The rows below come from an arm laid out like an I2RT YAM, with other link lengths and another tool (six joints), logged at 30 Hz.
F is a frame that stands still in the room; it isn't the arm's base.
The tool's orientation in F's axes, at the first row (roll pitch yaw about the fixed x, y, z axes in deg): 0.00, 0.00, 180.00
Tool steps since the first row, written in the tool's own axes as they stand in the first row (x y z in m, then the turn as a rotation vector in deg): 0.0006, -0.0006, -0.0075, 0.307, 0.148, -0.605; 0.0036, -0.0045, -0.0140, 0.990, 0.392, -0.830; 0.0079, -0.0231, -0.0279, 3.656, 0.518, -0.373; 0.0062, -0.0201, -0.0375, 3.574, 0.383, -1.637; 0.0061, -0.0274, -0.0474, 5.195, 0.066, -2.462; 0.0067, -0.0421, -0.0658, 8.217, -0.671, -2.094; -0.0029, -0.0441, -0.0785, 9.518, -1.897, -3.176; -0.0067, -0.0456, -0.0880, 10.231, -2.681, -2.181; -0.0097, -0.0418, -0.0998, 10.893, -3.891, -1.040; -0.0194, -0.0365, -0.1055, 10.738, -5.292, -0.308; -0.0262, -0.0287, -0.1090, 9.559, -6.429, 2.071; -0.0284, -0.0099, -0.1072, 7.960, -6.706, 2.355
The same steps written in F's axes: -0.0006, 0.0006, -0.0075, -0.307, -0.148, -0.605; -0.0036, 0.0045, -0.0140, -0.990, -0.392, -0.830; -0.0079, 0.0231, -0.0279, -3.656, -0.518, -0.373; -0.0062, 0.0201, -0.0375, -3.574, -0.383, -1.637; -0.0061, 0.0274, -0.0474, -5.195, -0.066, -2.462; -0.0067, 0.0421, -0.0658, -8.217, 0.671, -2.094; 0.0029, 0.0441, -0.0785, -9.518, 1.897, -3.176; 0.0067, 0.0456, -0.0880, -10.231, 2.681, -2.181; 0.0097, 0.0418, -0.0998, -10.893, 3.891, -1.040; 0.0194, 0.0365, -0.1055, -10.738, 5.292, -0.308; 0.0262, 0.0287, -0.1090, -9.559, 6.429, 2.071; 0.0284, 0.0099, -0.1072, -7.960, 6.706, 2.355
